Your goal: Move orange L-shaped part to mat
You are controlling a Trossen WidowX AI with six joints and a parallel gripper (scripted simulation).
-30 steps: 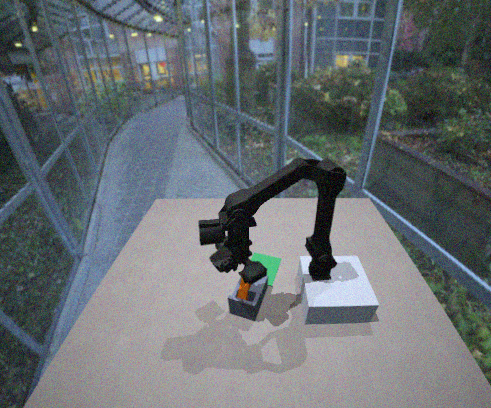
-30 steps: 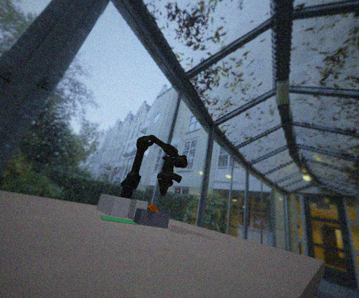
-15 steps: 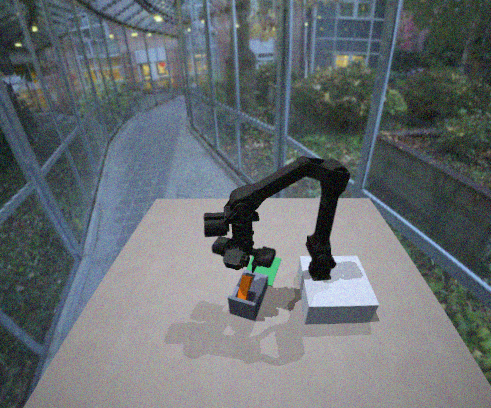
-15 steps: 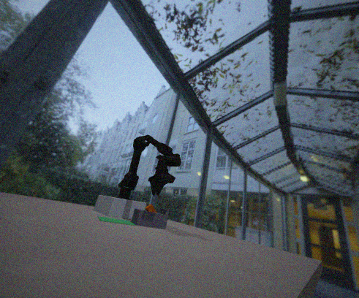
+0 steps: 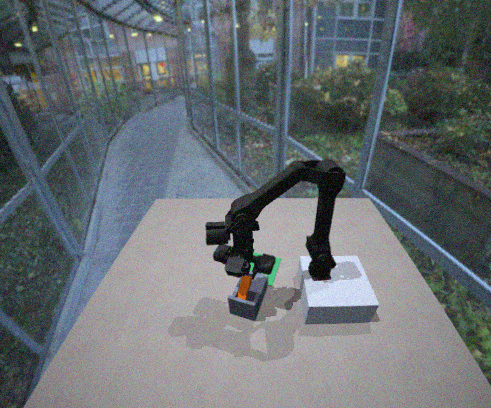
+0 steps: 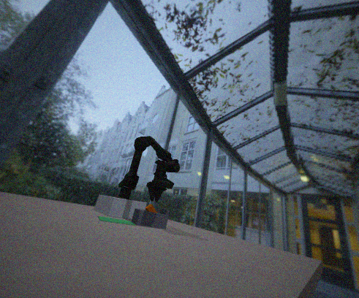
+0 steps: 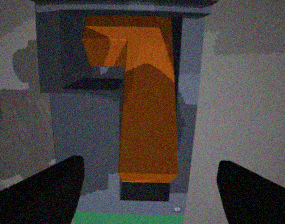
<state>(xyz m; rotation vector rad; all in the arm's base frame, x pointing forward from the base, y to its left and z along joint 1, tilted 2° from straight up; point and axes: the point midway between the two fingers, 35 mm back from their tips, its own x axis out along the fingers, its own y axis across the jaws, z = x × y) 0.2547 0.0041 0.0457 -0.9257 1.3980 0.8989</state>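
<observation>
My gripper tip is now 3 cm to the right of the orange L-shaped part and 7 cm above it. From my gripper tip the other things lie so: green mat (7 cm behind, 13 cm to the right, 13 cm below).
</observation>
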